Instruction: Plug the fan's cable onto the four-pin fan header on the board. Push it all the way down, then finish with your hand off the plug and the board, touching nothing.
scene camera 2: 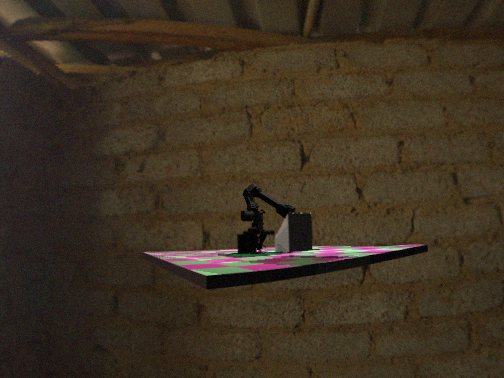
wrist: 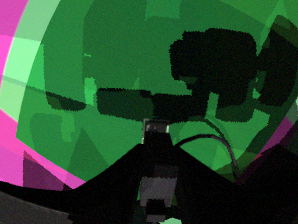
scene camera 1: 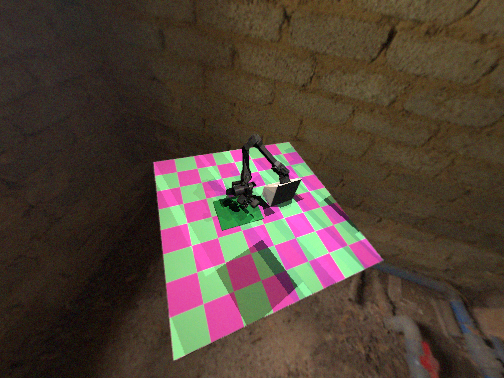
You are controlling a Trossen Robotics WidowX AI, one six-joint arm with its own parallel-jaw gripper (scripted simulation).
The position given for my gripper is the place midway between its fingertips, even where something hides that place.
I see my gripper (wrist: 157, 150) and a green board (wrist: 95, 78).
